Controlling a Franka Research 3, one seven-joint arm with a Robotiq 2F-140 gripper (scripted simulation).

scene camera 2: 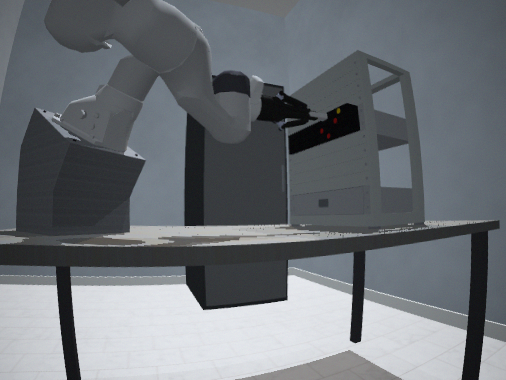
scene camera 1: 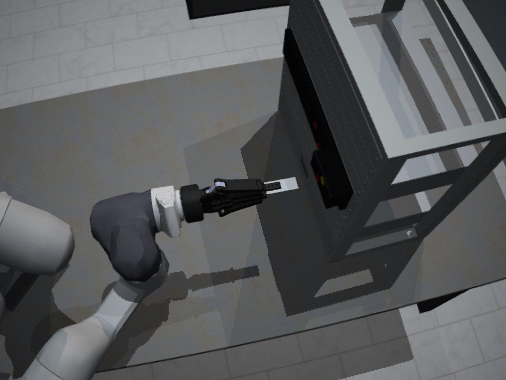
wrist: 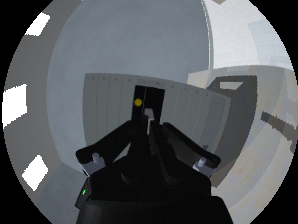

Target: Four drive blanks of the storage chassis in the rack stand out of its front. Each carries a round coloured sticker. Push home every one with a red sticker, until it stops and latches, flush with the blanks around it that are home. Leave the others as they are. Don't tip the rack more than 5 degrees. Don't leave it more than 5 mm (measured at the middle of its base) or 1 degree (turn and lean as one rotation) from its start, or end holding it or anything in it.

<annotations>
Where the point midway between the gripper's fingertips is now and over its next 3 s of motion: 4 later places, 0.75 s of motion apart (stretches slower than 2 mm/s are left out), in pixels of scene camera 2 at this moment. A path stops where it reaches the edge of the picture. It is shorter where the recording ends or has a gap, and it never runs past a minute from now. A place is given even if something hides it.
The gripper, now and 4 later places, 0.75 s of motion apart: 325, 117; 332, 117; 335, 119; 337, 119; 340, 120
</annotations>
